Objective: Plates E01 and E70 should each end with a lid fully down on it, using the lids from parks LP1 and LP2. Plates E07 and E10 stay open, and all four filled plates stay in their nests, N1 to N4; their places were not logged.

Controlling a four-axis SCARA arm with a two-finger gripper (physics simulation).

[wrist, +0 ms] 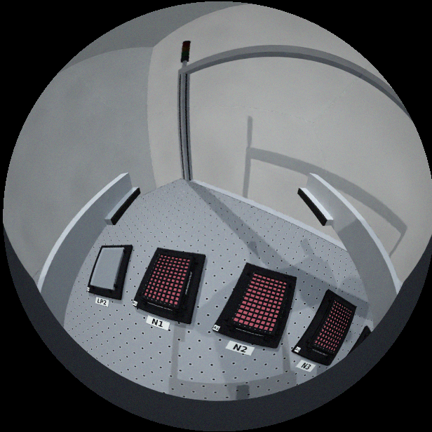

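My gripper [218, 176] is open, its two fingers wide apart with black pads, high above the table. Below, a pink-welled plate [166, 280] lies in nest N1 [198, 265], with no lid on it. Another uncovered pink-welled plate [261, 302] lies in nest N2 [286, 320]. A third uncovered pink-welled plate [335, 327] lies in nest N3 [307, 340]. A pale grey lid [108, 268] lies in the black park LP2 [127, 260] at the left. The plates' codes cannot be read. N4's label and park LP1 do not show.
The perforated table [200, 345] bears the nests and their label cards. Part of another black holder [364, 341] shows at the right edge. A post [184, 125] with a signal light [186, 51] stands at the table's back corner, with a curved rail [272, 51] running from it.
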